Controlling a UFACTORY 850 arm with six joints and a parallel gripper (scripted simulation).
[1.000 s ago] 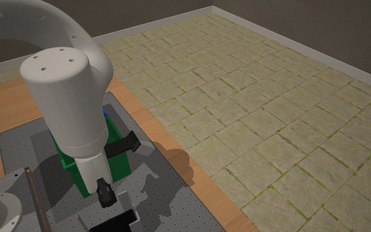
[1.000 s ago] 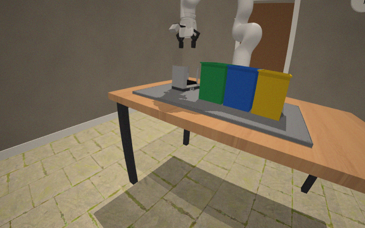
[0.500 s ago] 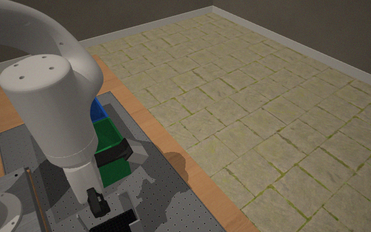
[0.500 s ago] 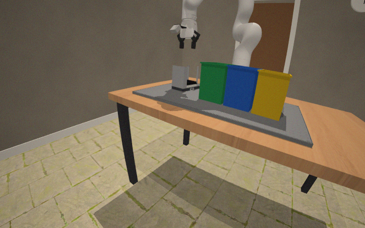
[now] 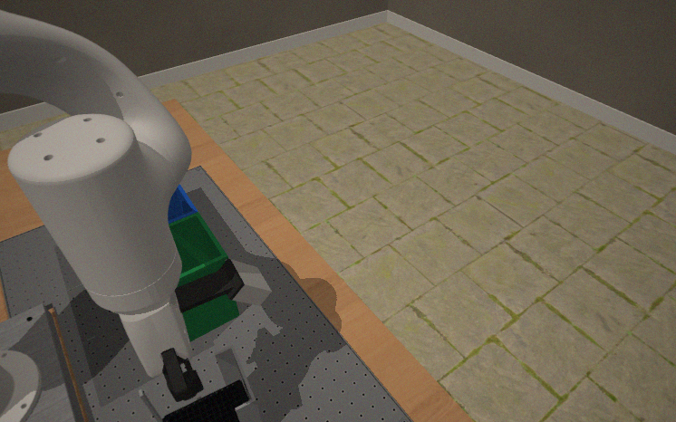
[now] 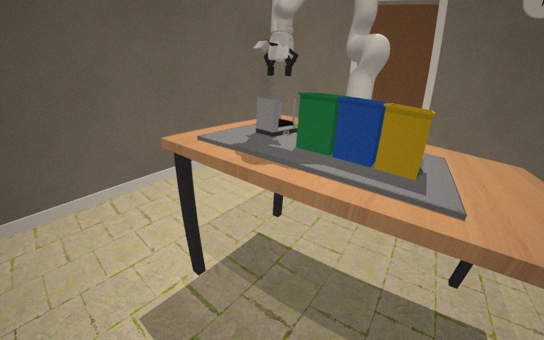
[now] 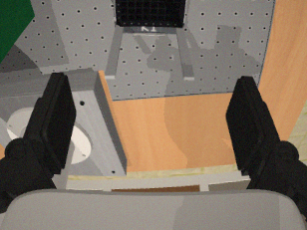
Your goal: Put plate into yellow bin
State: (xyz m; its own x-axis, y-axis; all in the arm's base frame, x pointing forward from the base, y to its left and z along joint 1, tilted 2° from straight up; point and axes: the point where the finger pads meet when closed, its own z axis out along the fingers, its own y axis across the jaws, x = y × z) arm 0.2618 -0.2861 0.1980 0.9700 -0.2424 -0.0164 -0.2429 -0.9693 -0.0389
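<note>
Right now the black 96-well plate is 20 cm below my hand. From my hand the other things lie so: green bin (23 cm to the left, 15 cm below, 8 cm ahead); white plate (22 cm below); blue bin (36 cm to the left, 15 cm below, 9 cm ahead).
</note>
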